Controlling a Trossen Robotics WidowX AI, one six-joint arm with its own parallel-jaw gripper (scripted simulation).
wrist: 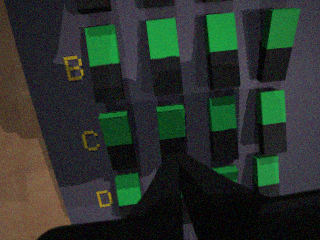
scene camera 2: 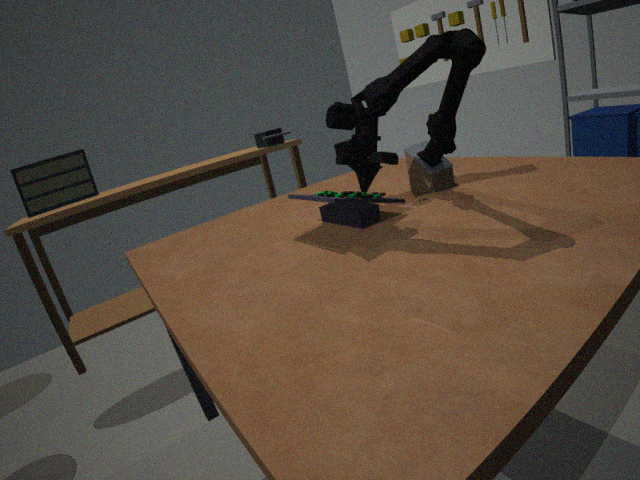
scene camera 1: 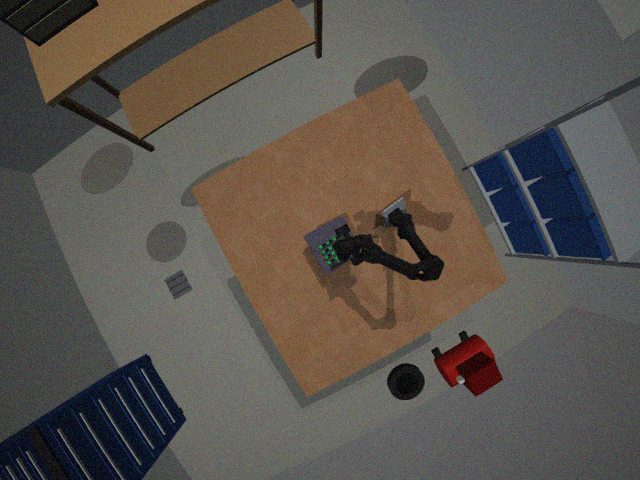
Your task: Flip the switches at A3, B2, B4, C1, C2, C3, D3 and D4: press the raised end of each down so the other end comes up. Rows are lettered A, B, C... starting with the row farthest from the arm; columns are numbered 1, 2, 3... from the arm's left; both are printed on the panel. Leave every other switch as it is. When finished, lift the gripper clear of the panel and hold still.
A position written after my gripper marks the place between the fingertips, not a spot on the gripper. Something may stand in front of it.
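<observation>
My gripper (scene camera 2: 363,192) is shut, and it holds nothing; the wrist view has the gripper as well (wrist: 175,160). I can also see a rocker switch (wrist: 171,118).
</observation>
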